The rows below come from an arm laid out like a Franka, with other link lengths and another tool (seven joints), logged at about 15 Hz.
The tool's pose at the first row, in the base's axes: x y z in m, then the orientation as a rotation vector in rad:
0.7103, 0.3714, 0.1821, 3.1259, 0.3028, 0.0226
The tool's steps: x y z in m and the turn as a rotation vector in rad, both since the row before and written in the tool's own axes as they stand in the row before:
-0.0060, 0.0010, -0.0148, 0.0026, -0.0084, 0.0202
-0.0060, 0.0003, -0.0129, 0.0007, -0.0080, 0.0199
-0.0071, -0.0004, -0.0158, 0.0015, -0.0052, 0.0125
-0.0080, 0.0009, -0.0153, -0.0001, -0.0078, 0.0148
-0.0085, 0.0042, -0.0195, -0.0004, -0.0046, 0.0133
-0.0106, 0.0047, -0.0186, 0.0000, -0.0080, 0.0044
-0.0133, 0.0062, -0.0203, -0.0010, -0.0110, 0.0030
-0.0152, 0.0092, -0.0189, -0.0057, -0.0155, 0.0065
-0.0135, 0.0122, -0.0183, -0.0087, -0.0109, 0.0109
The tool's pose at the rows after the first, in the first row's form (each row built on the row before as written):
0.7044, 0.3693, 0.1968, -3.1289, -0.2712, -0.0091
0.6985, 0.3680, 0.2097, -3.1314, -0.2401, 0.0035
0.6915, 0.3673, 0.2255, -3.1317, -0.2204, 0.0118
0.6838, 0.3653, 0.2409, -3.1339, -0.1973, 0.0240
0.6762, 0.3601, 0.2605, -3.1359, -0.1765, 0.0312
0.6666, 0.3543, 0.2793, -3.1366, -0.1696, 0.0438
0.6546, 0.3467, 0.3000, 3.1351, 0.1648, -0.0609
0.6412, 0.3360, 0.3195, 3.1284, 0.1544, -0.0845
0.6300, 0.3227, 0.3386, 3.1192, 0.1372, -0.1005

